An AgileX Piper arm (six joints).
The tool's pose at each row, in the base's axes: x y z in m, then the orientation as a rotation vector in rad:
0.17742 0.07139 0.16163 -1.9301 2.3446 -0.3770
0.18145 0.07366 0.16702 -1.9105 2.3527 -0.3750
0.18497 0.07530 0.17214 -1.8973 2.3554 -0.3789
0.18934 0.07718 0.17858 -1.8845 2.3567 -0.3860
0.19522 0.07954 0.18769 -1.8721 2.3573 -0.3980
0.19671 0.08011 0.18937 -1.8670 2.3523 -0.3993
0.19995 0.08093 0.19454 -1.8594 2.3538 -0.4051
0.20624 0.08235 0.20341 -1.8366 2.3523 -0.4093
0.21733 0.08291 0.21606 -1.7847 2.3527 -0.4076
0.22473 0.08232 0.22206 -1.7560 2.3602 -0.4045
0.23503 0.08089 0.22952 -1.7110 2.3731 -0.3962
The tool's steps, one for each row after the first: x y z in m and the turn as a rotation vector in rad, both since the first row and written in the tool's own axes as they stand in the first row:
-0.00253 -0.00474 -0.00464 0.0028 -0.0038 0.0140
-0.00436 -0.00904 -0.00905 0.0083 -0.0052 0.0223
-0.00648 -0.01443 -0.01458 0.0159 -0.0057 0.0299
-0.00913 -0.02182 -0.02243 0.0257 -0.0039 0.0368
-0.00983 -0.02354 -0.02381 0.0311 -0.0082 0.0381
-0.01081 -0.02773 -0.02821 0.0358 -0.0072 0.0428
-0.01264 -0.03561 -0.03561 0.0477 -0.0144 0.0555
-0.01426 -0.04914 -0.04550 0.0675 -0.0339 0.0865
-0.01462 -0.05775 -0.04961 0.0733 -0.0412 0.1062
-0.01462 -0.06962 -0.05438 0.0798 -0.0533 0.1378

